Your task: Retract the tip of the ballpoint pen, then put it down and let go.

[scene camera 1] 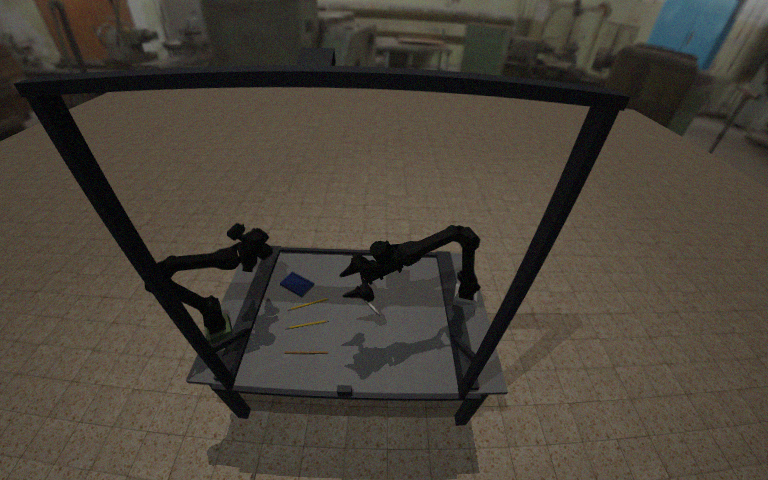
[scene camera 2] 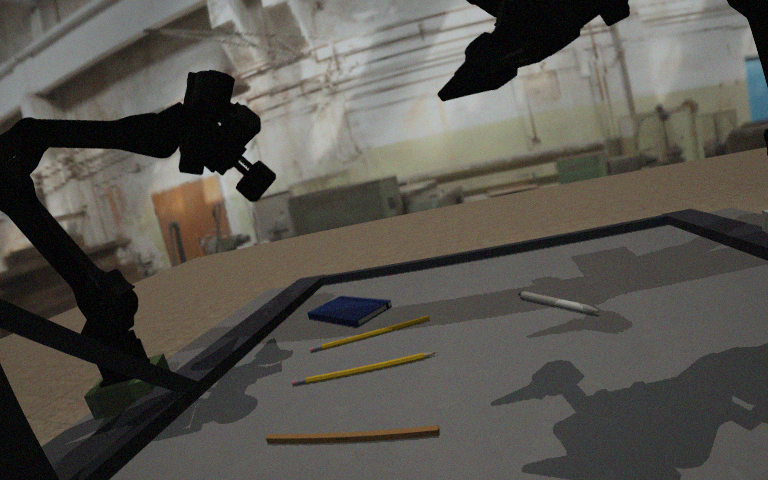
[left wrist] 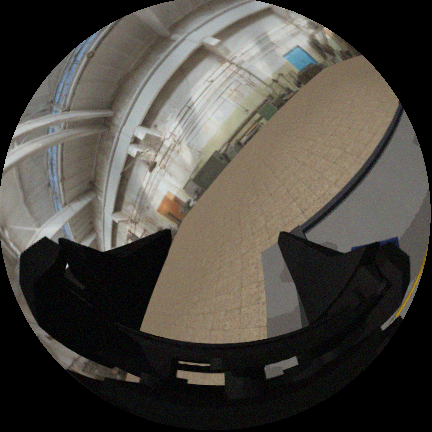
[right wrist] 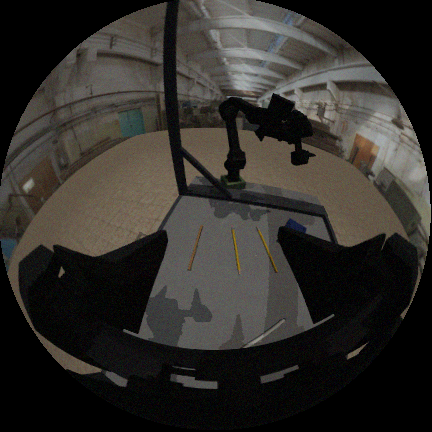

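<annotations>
Orange pencil (scene camera 2: 426, 431) resting on the table. Left gripper (scene camera 2: 240, 161) open, holding nothing. Right gripper (scene camera 2: 447, 89) open, holding nothing.
</annotations>
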